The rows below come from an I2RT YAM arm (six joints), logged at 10 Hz.
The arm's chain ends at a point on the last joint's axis. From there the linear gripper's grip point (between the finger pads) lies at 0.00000 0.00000 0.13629 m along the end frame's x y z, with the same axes.
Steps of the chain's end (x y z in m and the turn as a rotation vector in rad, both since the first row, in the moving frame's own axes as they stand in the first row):
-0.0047, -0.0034, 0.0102, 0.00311, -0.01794, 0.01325
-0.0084, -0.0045, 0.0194, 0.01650, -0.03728, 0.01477
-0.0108, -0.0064, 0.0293, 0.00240, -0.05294, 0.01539
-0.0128, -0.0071, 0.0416, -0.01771, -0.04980, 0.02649
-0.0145, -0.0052, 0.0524, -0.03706, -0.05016, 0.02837
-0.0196, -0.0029, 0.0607, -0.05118, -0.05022, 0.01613
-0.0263, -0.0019, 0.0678, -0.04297, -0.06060, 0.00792
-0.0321, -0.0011, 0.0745, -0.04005, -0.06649, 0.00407
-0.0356, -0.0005, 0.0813, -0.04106, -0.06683, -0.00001
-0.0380, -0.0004, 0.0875, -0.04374, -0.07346, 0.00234
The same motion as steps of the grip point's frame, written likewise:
-0.0071, -0.0038, 0.0102, 0.00311, -0.01794, 0.01325
-0.0135, -0.0068, 0.0193, 0.01650, -0.03728, 0.01477
-0.0180, -0.0068, 0.0291, 0.00240, -0.05294, 0.01539
-0.0196, -0.0048, 0.0414, -0.01771, -0.04980, 0.02649
-0.0214, -0.0002, 0.0521, -0.03706, -0.05016, 0.02837
-0.0265, 0.0040, 0.0603, -0.05118, -0.05022, 0.01613
-0.0346, 0.0039, 0.0674, -0.04297, -0.06060, 0.00792
-0.0412, 0.0043, 0.0741, -0.04005, -0.06649, 0.00407
-0.0447, 0.0051, 0.0809, -0.04106, -0.06683, -0.00001
-0.0480, 0.0055, 0.0870, -0.04374, -0.07346, 0.00234

